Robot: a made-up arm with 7 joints. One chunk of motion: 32 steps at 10 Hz.
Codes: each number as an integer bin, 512 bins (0 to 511) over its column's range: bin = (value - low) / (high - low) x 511, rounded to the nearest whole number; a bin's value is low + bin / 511 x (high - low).
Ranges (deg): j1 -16..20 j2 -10..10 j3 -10..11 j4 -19..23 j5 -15..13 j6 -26..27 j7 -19..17
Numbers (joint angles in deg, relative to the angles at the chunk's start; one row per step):
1: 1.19 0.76 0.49 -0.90 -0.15 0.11 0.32
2: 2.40 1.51 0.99 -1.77 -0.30 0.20 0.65
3: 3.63 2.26 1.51 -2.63 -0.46 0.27 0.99
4: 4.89 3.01 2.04 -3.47 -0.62 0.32 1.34
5: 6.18 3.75 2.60 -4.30 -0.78 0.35 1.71
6: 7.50 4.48 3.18 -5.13 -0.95 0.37 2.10
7: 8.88 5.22 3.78 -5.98 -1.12 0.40 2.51
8: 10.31 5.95 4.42 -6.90 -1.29 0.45 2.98
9: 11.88 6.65 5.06 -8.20 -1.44 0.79 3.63
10: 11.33 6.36 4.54 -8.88 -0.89 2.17 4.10
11: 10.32 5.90 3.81 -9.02 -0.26 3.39 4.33
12: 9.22 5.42 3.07 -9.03 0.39 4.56 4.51
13: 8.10 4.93 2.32 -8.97 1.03 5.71 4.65
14: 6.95 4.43 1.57 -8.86 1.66 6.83 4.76
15: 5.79 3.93 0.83 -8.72 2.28 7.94 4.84
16: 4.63 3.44 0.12 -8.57 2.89 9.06 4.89
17: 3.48 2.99 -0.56 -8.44 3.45 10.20 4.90
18: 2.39 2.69 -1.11 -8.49 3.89 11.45 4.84
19: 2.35 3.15 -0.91 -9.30 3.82 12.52 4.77
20: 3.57 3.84 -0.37 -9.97 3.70 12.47 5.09
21: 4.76 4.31 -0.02 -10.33 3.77 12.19 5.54
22: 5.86 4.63 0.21 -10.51 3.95 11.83 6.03
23: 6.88 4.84 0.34 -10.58 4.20 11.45 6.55
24: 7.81 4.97 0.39 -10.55 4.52 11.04 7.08
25: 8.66 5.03 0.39 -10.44 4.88 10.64 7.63
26: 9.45 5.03 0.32 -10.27 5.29 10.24 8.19
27: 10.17 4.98 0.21 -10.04 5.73 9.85 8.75
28: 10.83 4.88 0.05 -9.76 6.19 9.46 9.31
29: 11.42 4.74 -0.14 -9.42 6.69 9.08 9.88
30: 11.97 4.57 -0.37 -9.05 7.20 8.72 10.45
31: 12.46 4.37 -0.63 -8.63 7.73 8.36 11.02
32: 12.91 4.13 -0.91 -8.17 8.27 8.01 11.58
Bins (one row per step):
1: 244 275 255 220 271 252 274
2: 261 294 267 210 268 253 279
3: 279 313 280 199 265 253 284
4: 297 332 293 189 262 254 289
5: 315 351 307 179 260 254 294
6: 334 370 321 169 256 254 300
7: 353 389 335 158 253 255 305
8: 373 408 351 147 250 255 312
9: 396 425 366 131 247 258 321
10: 388 418 354 123 258 272 328
11: 374 406 336 121 269 283 331
12: 358 394 318 121 281 295 334
13: 342 381 300 122 293 306 336
14: 326 369 282 123 304 317 337
15: 309 356 264 125 315 327 338
16: 293 343 246 127 326 338 339
17: 277 332 230 128 337 349 339
18: 261 324 216 128 345 361 338
19: 260 336 221 118 343 371 337
20: 278 354 234 110 341 371 342
21: 295 366 243 105 343 368 348
22: 310 374 248 103 346 365 355
23: 325 379 252 102 350 361 363
24: 338 382 253 103 356 357 370
25: 350 384 253 104 363 353 378
26: 361 384 251 106 370 349 386
27: 371 383 248 109 378 346 394
28: 381 380 245 112 387 342 402
29: 389 377 240 117 396 338 410
30: 397 372 234 121 405 335 418
31: 404 367 228 126 415 331 426
32: 410 361 221 132 425 328 434

